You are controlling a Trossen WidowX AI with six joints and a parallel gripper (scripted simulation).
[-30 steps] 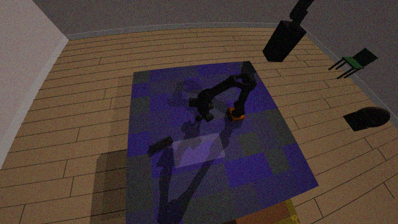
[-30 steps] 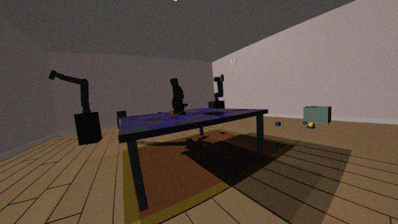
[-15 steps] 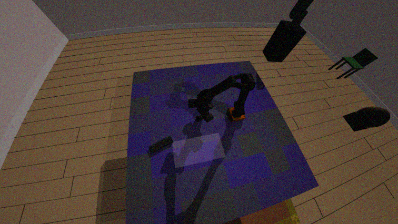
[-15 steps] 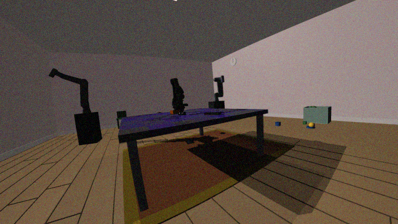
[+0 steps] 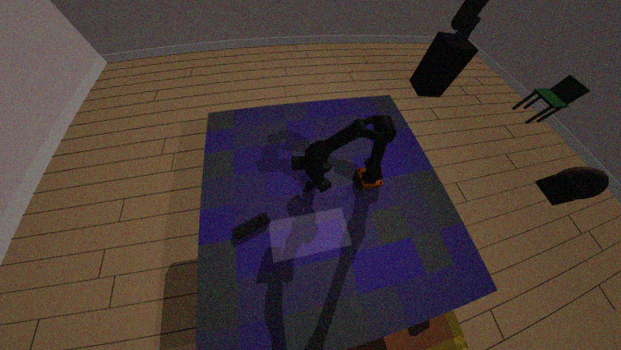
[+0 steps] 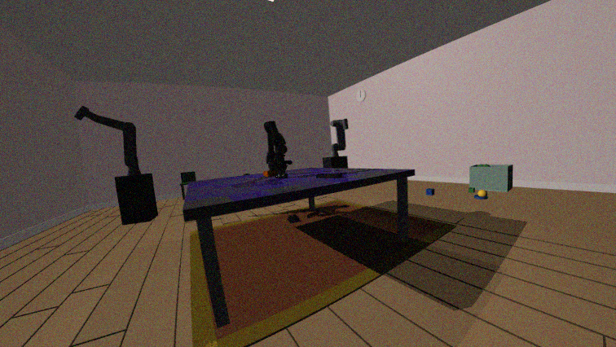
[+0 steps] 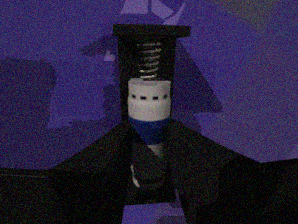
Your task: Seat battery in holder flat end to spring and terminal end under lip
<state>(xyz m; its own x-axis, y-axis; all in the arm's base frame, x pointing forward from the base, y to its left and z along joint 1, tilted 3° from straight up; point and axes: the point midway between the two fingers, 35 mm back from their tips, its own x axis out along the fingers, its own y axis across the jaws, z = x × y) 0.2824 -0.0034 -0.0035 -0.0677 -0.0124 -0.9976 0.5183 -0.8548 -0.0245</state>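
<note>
Right now my gripper tip is right at the battery. Round my gripper tip: dark flat block (300 mm ahead, 210 mm to the left).
</note>
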